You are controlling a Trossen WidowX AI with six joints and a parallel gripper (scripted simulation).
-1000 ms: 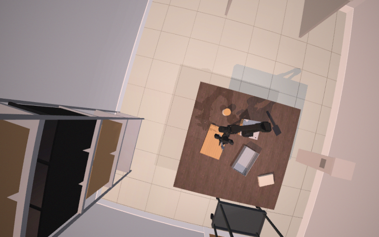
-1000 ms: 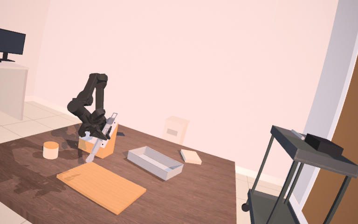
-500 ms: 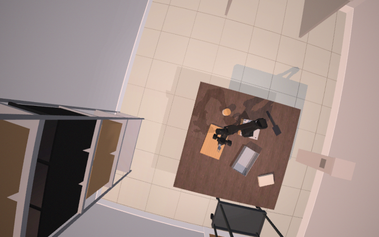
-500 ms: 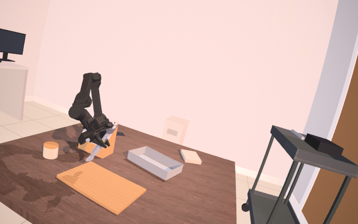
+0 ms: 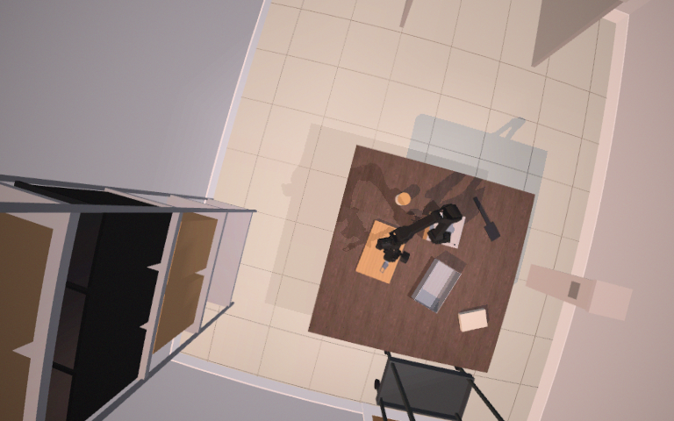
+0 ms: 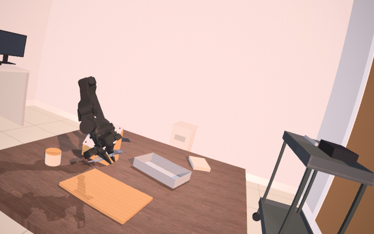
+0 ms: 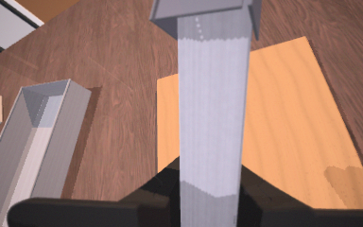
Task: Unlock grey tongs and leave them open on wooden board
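Now: the wooden board 1 cm behind my gripper tip, 1 cm to the right of it and 15 cm below it. Round my gripper tip: beige block: 36 cm ahead, 68 cm to the left, 14 cm below; black spatula: 32 cm behind, 68 cm to the left, 15 cm below; roasting tin: 16 cm ahead, 37 cm to the left, 13 cm below.
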